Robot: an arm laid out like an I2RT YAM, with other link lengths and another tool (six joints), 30 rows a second.
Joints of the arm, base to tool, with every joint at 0 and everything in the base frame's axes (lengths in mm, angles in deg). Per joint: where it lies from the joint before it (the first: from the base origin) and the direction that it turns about. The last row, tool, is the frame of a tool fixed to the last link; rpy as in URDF.
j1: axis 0 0 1 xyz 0 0 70.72
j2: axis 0 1 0 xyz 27.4 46.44 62.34
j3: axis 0 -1 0 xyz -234.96 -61.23 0
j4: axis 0 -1 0 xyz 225.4 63.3 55.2
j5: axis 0 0 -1 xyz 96.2 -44.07 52.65
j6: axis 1 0 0 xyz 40.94 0 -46.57
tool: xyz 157 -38 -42 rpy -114.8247 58.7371 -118.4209
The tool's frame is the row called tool.
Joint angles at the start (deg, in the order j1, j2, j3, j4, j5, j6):
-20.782, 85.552, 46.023, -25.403, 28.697, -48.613
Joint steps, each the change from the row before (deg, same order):
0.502, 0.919, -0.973, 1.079, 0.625, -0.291
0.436, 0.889, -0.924, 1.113, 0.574, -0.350
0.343, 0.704, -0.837, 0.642, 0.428, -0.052
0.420, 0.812, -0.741, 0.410, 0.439, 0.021
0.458, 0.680, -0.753, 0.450, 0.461, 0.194
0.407, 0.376, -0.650, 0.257, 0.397, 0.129
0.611, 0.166, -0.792, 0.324, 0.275, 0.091
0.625, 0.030, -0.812, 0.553, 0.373, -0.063
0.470, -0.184, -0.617, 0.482, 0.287, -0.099
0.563, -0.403, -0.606, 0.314, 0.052, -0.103
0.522, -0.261, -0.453, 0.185, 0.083, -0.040
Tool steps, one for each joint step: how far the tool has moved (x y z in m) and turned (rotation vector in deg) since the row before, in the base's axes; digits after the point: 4 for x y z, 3 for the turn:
-0.0014, 0.0019, -0.0065, -0.297, 1.130, 0.472
-0.0013, 0.0015, -0.0060, -0.309, 1.042, 0.482
-0.0027, 0.0019, -0.0058, -0.076, 1.010, 0.216
-0.0031, 0.0024, -0.0061, -0.003, 1.201, 0.238
-0.0030, 0.0024, -0.0053, -0.065, 0.955, 0.137
-0.0026, 0.0021, -0.0037, -0.096, 0.772, 0.167
-0.0018, 0.0033, -0.0034, -0.042, 0.630, 0.446
-0.0009, 0.0027, -0.0022, -0.258, 0.418, 0.554
0.0000, 0.0018, -0.0006, -0.285, 0.090, 0.456
0.0006, 0.0027, -0.0003, -0.090, -0.032, 0.628
0.0004, 0.0024, -0.0004, -0.078, 0.052, 0.527

